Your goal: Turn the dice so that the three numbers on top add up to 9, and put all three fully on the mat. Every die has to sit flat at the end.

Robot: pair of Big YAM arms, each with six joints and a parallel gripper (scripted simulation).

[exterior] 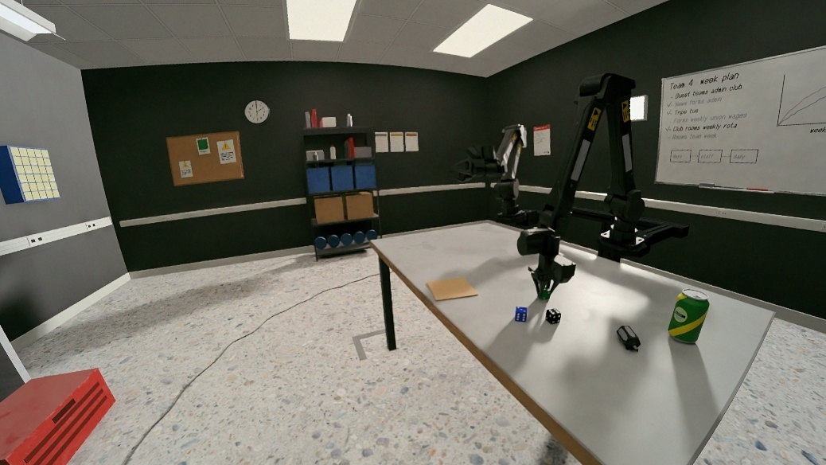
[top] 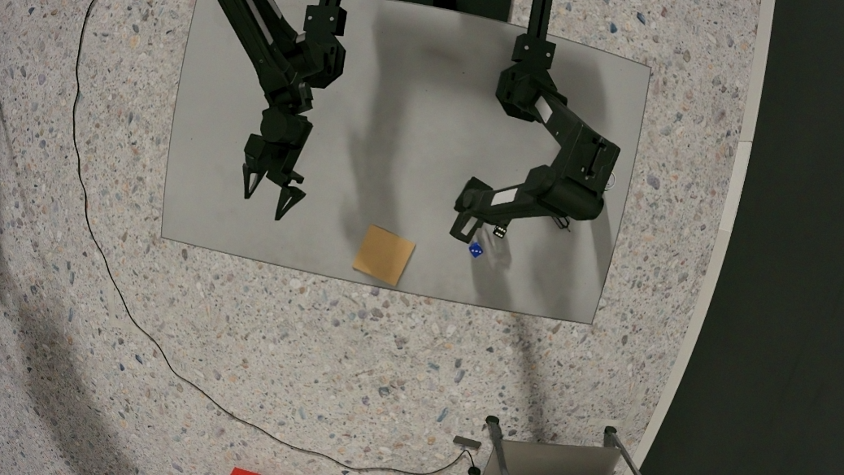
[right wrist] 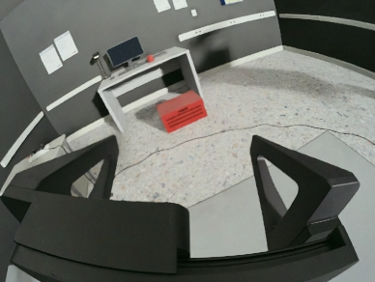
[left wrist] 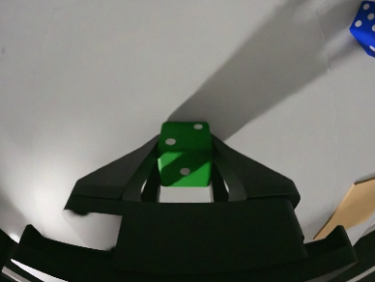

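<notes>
Now: the brown square mat 210 mm ahead of my left hand, 220 mm to the right of it and 10 mm below it. The rest, counted from my left hand: black die: 90 mm ahead, 100 mm to the left; then blue die: 150 mm ahead, 40 mm to the left; then green die: right at my left hand.
</notes>
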